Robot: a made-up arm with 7 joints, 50 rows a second.
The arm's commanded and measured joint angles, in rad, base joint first. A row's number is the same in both.
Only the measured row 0 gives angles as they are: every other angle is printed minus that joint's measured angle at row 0.
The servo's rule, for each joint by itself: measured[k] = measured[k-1] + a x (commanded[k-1-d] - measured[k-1]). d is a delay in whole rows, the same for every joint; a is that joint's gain. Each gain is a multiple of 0.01, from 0.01 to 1. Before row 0 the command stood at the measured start. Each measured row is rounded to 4 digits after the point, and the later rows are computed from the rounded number. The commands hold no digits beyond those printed.
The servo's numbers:
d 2
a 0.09 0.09 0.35 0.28 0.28 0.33 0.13
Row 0, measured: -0.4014 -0.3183 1.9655 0.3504 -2.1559 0.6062 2.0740
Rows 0 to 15, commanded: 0.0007 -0.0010 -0.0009 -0.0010 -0.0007 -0.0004 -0.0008; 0.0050 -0.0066 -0.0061 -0.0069 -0.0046 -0.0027 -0.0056; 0.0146 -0.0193 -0.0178 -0.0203 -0.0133 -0.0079 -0.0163; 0.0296 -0.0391 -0.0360 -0.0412 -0.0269 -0.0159 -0.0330; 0.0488 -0.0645 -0.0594 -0.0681 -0.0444 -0.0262 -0.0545; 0.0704 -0.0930 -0.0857 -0.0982 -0.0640 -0.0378 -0.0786; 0.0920 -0.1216 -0.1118 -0.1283 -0.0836 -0.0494 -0.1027; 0.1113 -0.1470 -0.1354 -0.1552 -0.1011 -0.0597 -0.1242; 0.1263 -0.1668 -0.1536 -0.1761 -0.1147 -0.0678 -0.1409; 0.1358 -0.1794 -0.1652 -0.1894 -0.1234 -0.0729 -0.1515; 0.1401 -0.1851 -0.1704 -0.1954 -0.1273 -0.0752 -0.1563; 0.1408 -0.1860 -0.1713 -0.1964 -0.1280 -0.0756 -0.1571; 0.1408 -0.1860 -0.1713 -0.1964 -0.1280 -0.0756 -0.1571; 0.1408 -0.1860 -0.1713 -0.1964 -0.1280 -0.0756 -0.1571; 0.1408 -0.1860 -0.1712 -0.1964 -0.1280 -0.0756 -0.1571; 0.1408 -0.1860 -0.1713 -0.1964 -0.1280 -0.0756 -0.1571
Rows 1 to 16, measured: 0.0000 0.0000 0.0000 0.0000 0.0000 0.0000 0.0000; 0.0000 0.0000 0.0000 0.0000 0.0000 0.0000 0.0000; 0.0001 -0.0001 -0.0003 -0.0003 -0.0002 -0.0001 -0.0001; 0.0005 -0.0007 -0.0023 -0.0021 -0.0014 -0.0010 -0.0008; 0.0018 -0.0024 -0.0077 -0.0072 -0.0047 -0.0033 -0.0028; 0.0043 -0.0057 -0.0176 -0.0167 -0.0109 -0.0075 -0.0067; 0.0083 -0.0110 -0.0322 -0.0311 -0.0203 -0.0137 -0.0129; 0.0139 -0.0184 -0.0509 -0.0499 -0.0325 -0.0217 -0.0214; 0.0209 -0.0277 -0.0722 -0.0719 -0.0468 -0.0308 -0.0320; 0.0290 -0.0384 -0.0943 -0.0952 -0.0620 -0.0403 -0.0440; 0.0378 -0.0500 -0.1151 -0.1179 -0.0768 -0.0494 -0.0566; 0.0466 -0.0616 -0.1326 -0.1379 -0.0898 -0.0572 -0.0689; 0.0550 -0.0727 -0.1458 -0.1540 -0.1003 -0.0631 -0.0803; 0.0627 -0.0829 -0.1547 -0.1659 -0.1081 -0.0672 -0.0903; 0.0697 -0.0922 -0.1605 -0.1744 -0.1137 -0.0700 -0.0990; 0.0761 -0.1006 -0.1643 -0.1806 -0.1177 -0.0718 -0.1066
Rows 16 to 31, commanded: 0.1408 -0.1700 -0.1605 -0.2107 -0.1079 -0.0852 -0.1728; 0.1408 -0.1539 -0.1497 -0.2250 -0.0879 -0.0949 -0.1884; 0.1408 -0.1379 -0.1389 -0.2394 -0.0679 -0.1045 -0.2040; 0.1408 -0.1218 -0.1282 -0.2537 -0.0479 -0.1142 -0.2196; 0.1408 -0.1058 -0.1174 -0.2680 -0.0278 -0.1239 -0.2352; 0.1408 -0.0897 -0.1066 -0.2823 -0.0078 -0.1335 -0.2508; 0.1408 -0.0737 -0.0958 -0.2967 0.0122 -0.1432 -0.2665; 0.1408 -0.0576 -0.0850 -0.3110 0.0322 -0.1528 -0.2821; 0.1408 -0.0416 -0.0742 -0.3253 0.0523 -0.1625 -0.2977; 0.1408 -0.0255 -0.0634 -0.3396 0.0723 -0.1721 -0.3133; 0.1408 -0.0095 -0.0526 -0.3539 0.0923 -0.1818 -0.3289; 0.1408 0.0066 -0.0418 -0.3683 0.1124 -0.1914 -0.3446; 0.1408 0.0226 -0.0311 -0.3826 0.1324 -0.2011 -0.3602; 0.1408 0.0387 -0.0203 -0.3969 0.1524 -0.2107 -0.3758; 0.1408 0.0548 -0.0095 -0.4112 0.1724 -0.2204 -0.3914; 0.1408 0.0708 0.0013 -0.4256 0.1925 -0.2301 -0.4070
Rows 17 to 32, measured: 0.0819 -0.1083 -0.1667 -0.1850 -0.1206 -0.0731 -0.1132; 0.0872 -0.1153 -0.1683 -0.1882 -0.1227 -0.0739 -0.1189; 0.0920 -0.1202 -0.1656 -0.1945 -0.1186 -0.0776 -0.1259; 0.0964 -0.1232 -0.1600 -0.2030 -0.1100 -0.0833 -0.1340; 0.1004 -0.1245 -0.1526 -0.2132 -0.0982 -0.0903 -0.1431; 0.1040 -0.1243 -0.1441 -0.2245 -0.0841 -0.0982 -0.1530; 0.1073 -0.1226 -0.1348 -0.2367 -0.0683 -0.1067 -0.1637; 0.1103 -0.1196 -0.1249 -0.2495 -0.0514 -0.1155 -0.1750; 0.1130 -0.1155 -0.1147 -0.2627 -0.0336 -0.1246 -0.1869; 0.1155 -0.1103 -0.1043 -0.2762 -0.0152 -0.1339 -0.1993; 0.1178 -0.1041 -0.0938 -0.2899 0.0037 -0.1433 -0.2121; 0.1199 -0.0970 -0.0832 -0.3038 0.0229 -0.1528 -0.2253; 0.1218 -0.0891 -0.0725 -0.3178 0.0423 -0.1624 -0.2388; 0.1235 -0.0805 -0.0618 -0.3319 0.0619 -0.1720 -0.2526; 0.1251 -0.0712 -0.0511 -0.3461 0.0816 -0.1816 -0.2666; 0.1265 -0.0613 -0.0403 -0.3603 0.1014 -0.1912 -0.2808
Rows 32 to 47, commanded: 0.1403 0.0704 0.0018 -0.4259 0.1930 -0.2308 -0.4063; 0.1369 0.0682 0.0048 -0.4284 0.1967 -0.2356 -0.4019; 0.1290 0.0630 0.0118 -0.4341 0.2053 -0.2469 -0.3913; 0.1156 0.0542 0.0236 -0.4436 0.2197 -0.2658 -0.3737; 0.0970 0.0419 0.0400 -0.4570 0.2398 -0.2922 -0.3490; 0.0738 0.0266 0.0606 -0.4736 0.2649 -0.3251 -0.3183; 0.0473 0.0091 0.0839 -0.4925 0.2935 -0.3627 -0.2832; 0.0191 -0.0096 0.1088 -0.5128 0.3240 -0.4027 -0.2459; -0.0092 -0.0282 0.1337 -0.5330 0.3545 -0.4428 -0.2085; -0.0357 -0.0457 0.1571 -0.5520 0.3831 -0.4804 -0.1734; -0.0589 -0.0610 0.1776 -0.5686 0.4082 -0.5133 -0.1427; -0.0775 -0.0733 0.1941 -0.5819 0.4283 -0.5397 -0.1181; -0.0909 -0.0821 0.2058 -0.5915 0.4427 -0.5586 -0.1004; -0.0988 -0.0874 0.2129 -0.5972 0.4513 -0.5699 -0.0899; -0.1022 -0.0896 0.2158 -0.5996 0.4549 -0.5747 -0.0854; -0.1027 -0.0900 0.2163 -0.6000 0.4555 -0.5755 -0.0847
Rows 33 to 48, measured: 0.1278 -0.0509 -0.0295 -0.3746 0.1213 -0.2008 -0.2952; 0.1290 -0.0399 -0.0187 -0.3889 0.1412 -0.2105 -0.3097; 0.1300 -0.0300 -0.0115 -0.3993 0.1557 -0.2172 -0.3223; 0.1306 -0.0212 -0.0058 -0.4074 0.1672 -0.2233 -0.3326; 0.1305 -0.0136 0.0004 -0.4149 0.1779 -0.2311 -0.3402; 0.1292 -0.0075 0.0085 -0.4229 0.1896 -0.2426 -0.3446; 0.1263 -0.0031 0.0195 -0.4324 0.2037 -0.2590 -0.3452; 0.1216 -0.0004 0.0339 -0.4439 0.2208 -0.2808 -0.3417; 0.1149 0.0005 0.0514 -0.4575 0.2412 -0.3078 -0.3341; 0.1063 -0.0004 0.0715 -0.4730 0.2644 -0.3391 -0.3226; 0.0959 -0.0029 0.0933 -0.4898 0.2896 -0.3733 -0.3078; 0.0841 -0.0068 0.1156 -0.5072 0.3158 -0.4086 -0.2903; 0.0712 -0.0117 0.1373 -0.5244 0.3417 -0.4432 -0.2711; 0.0578 -0.0172 0.1572 -0.5405 0.3659 -0.4750 -0.2512; 0.0444 -0.0230 0.1742 -0.5548 0.3874 -0.5026 -0.2316; 0.0315 -0.0288 0.1877 -0.5667 0.4053 -0.5248 -0.2132
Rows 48 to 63, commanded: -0.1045 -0.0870 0.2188 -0.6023 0.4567 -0.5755 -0.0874; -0.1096 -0.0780 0.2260 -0.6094 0.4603 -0.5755 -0.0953; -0.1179 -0.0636 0.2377 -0.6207 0.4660 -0.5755 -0.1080; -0.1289 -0.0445 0.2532 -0.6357 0.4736 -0.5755 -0.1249; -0.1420 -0.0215 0.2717 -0.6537 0.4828 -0.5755 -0.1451; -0.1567 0.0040 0.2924 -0.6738 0.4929 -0.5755 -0.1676; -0.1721 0.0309 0.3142 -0.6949 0.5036 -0.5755 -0.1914; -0.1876 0.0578 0.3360 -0.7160 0.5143 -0.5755 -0.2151; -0.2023 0.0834 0.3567 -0.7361 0.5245 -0.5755 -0.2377; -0.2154 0.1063 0.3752 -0.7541 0.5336 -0.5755 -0.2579; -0.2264 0.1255 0.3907 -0.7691 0.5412 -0.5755 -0.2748; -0.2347 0.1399 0.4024 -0.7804 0.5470 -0.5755 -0.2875; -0.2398 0.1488 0.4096 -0.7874 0.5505 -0.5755 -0.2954; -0.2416 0.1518 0.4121 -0.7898 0.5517 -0.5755 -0.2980; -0.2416 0.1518 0.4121 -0.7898 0.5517 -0.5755 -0.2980; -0.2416 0.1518 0.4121 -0.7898 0.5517 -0.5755 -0.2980
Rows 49 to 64, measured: 0.0195 -0.0343 0.1975 -0.5759 0.4192 -0.5413 -0.1966; 0.0085 -0.0393 0.2041 -0.5826 0.4294 -0.5526 -0.1821; -0.0017 -0.0436 0.2092 -0.5881 0.4370 -0.5602 -0.1698; -0.0114 -0.0467 0.2151 -0.5941 0.4435 -0.5652 -0.1601; -0.0210 -0.0482 0.2230 -0.6015 0.4498 -0.5686 -0.1533; -0.0307 -0.0479 0.2336 -0.6111 0.4565 -0.5709 -0.1496; -0.0407 -0.0455 0.2469 -0.6230 0.4639 -0.5724 -0.1490; -0.0511 -0.0410 0.2628 -0.6372 0.4720 -0.5734 -0.1514; -0.0620 -0.0345 0.2808 -0.6534 0.4808 -0.5741 -0.1566; -0.0733 -0.0262 0.3001 -0.6709 0.4902 -0.5746 -0.1642; -0.0849 -0.0163 0.3199 -0.6892 0.4998 -0.5749 -0.1738; -0.0966 -0.0053 0.3393 -0.7074 0.5093 -0.5751 -0.1847; -0.1083 0.0065 0.3573 -0.7247 0.5182 -0.5752 -0.1964; -0.1197 0.0185 0.3731 -0.7403 0.5263 -0.5753 -0.2082; -0.1305 0.0302 0.3859 -0.7535 0.5331 -0.5754 -0.2195; -0.1405 0.0411 0.3951 -0.7637 0.5383 -0.5754 -0.2297
